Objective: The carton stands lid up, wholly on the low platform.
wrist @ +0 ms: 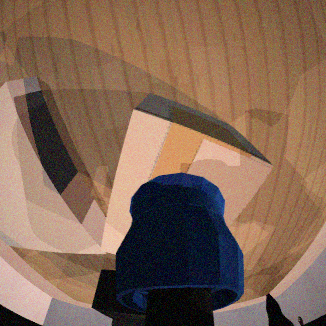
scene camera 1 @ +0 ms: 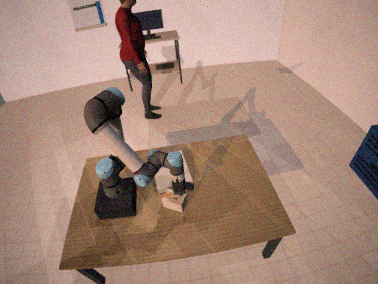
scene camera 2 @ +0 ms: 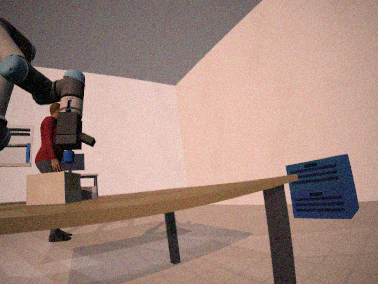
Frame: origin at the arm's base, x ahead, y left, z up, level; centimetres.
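Seen in the pictures: end effector, tool point: [wrist: 177, 214] [scene camera 2: 68, 162]; arm's base, origin of the base link: [wrist: 142, 322] [scene camera 1: 115, 188].
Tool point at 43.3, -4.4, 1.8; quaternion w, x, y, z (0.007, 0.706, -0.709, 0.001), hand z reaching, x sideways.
Note:
Offsets run from my tool point to a thing's top centre, as dx, dy, dz. Level surfaces: height alone.
The carton @[-4.4, +0.0, -3.5] [scene camera 1: 174, 202] [scene camera 2: 46, 188] [wrist: 132, 170] stands on the wooden table, its face with the orange tape strip and pale label upward. It stands apart from the low platform @[-9.9, +27.2, -7.3] [scene camera 1: 164, 181] [wrist: 22, 200], a pale block beside it, behind it in scene camera 1. My gripper, a blue suction cup [scene camera 2: 68, 162] [wrist: 177, 176], hangs upright over the carton's top. In scene camera 2 a small gap shows between the cup and the carton, and nothing hangs from the cup. The cup hides part of the carton's top in the wrist view.
The arm's black base block [scene camera 1: 116, 201] stands on the left of the table @[dz -12.1] [scene camera 1: 230, 210]. A person in a red top [scene camera 1: 131, 37] [scene camera 2: 46, 142] stands on the floor behind the table, by a desk with a monitor [scene camera 1: 151, 20]. A blue box [scene camera 1: 369, 162] [scene camera 2: 322, 187] is at the right.

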